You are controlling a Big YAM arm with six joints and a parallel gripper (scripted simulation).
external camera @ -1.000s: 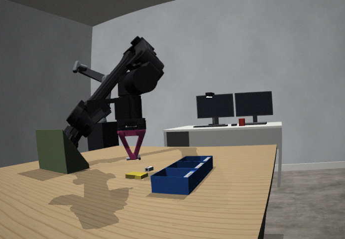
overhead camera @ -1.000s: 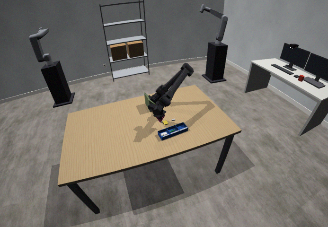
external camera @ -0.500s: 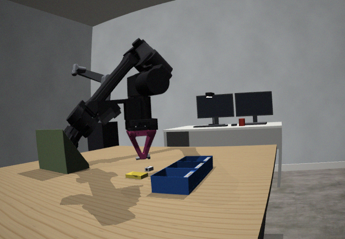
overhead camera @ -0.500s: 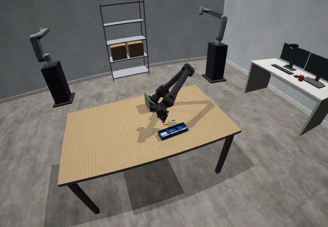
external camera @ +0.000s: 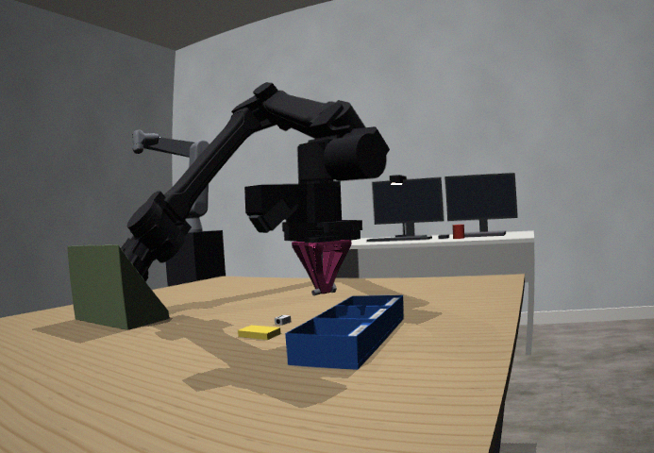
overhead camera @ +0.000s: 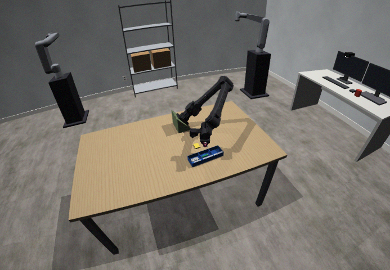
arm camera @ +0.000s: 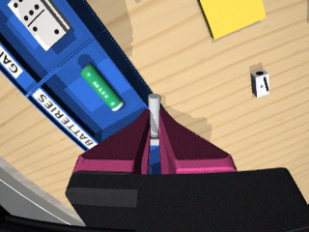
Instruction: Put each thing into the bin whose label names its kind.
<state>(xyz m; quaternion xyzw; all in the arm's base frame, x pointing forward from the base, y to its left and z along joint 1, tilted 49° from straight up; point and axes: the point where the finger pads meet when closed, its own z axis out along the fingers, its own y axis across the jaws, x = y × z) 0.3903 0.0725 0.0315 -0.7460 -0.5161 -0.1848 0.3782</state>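
Right now my hand is 6 cm above the green battery, 4 cm short of it and 2 cm to the left of it. The rest, counted from my hand: blue three-part bin: 5 cm below, 5 cm ahead, 1 cm to the right; then bolt: 1 cm to the left; then yellow block: 9 cm behind, 6 cm below, 4 cm to the right.
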